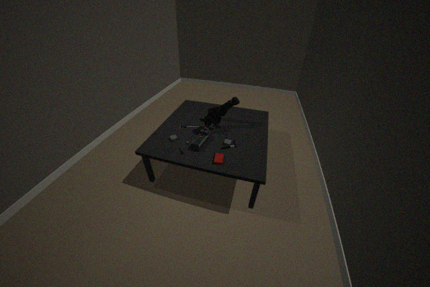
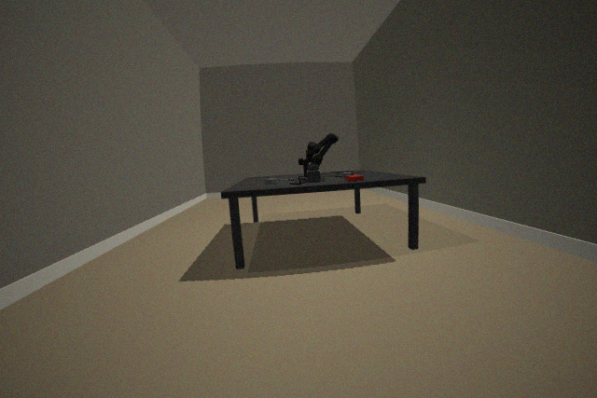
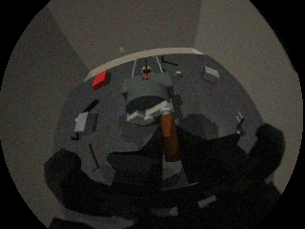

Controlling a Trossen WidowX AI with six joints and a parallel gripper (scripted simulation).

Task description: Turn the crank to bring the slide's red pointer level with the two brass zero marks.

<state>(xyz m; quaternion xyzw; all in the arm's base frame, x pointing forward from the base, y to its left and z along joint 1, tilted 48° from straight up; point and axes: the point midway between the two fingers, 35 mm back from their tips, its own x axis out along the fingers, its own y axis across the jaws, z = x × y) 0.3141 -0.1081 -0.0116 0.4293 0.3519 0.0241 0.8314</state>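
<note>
Now: gripper tip 12 cm short of the red pointer and 1 cm to the left of it. From my gripper tip the other things lie so: crank handle: 2 cm behind, 2 cm above.
</note>
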